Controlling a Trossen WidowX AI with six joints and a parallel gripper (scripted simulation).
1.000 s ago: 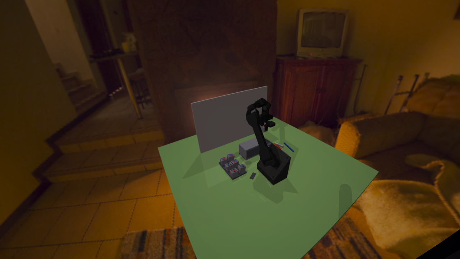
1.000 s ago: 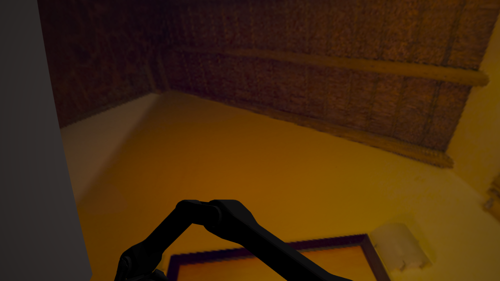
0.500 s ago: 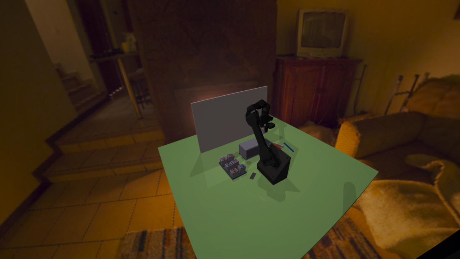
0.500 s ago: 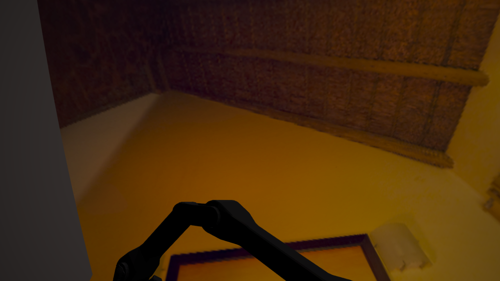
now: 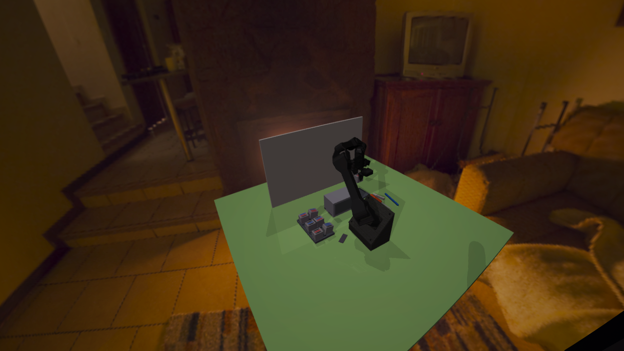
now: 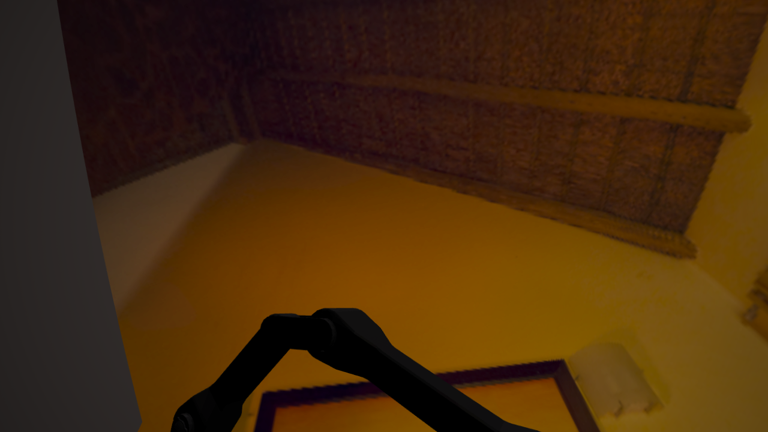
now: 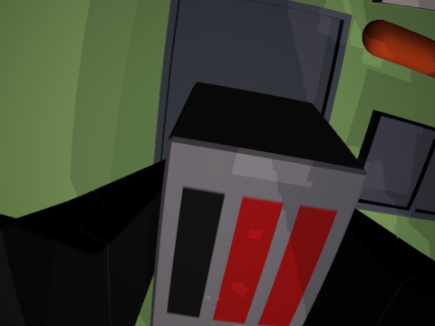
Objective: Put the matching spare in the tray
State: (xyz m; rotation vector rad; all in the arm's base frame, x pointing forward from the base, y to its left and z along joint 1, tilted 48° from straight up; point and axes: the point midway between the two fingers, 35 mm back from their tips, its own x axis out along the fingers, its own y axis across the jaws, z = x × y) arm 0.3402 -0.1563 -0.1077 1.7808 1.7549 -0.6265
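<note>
Right now the grey rimmed box is 1 cm behind my gripper tip, 1 cm to the left of it and 11 cm below it. From my gripper tip the other things lie so: grey upright panel 19 cm ahead, 18 cm to the left, 11 cm above.
</note>
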